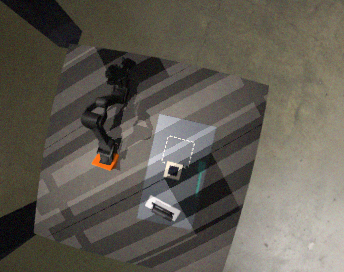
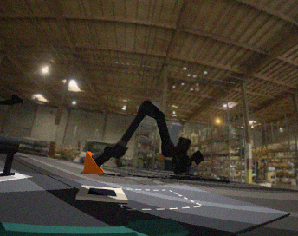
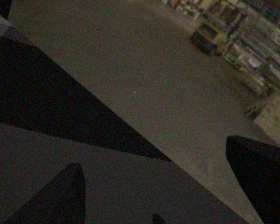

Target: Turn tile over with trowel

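Right now the teal trowel is 600 mm ahead of my gripper tip, 530 mm to the right of it and 50 mm below it. Round my gripper tip: cream tile (540 mm to the right, 440 mm ahead, 50 mm below).
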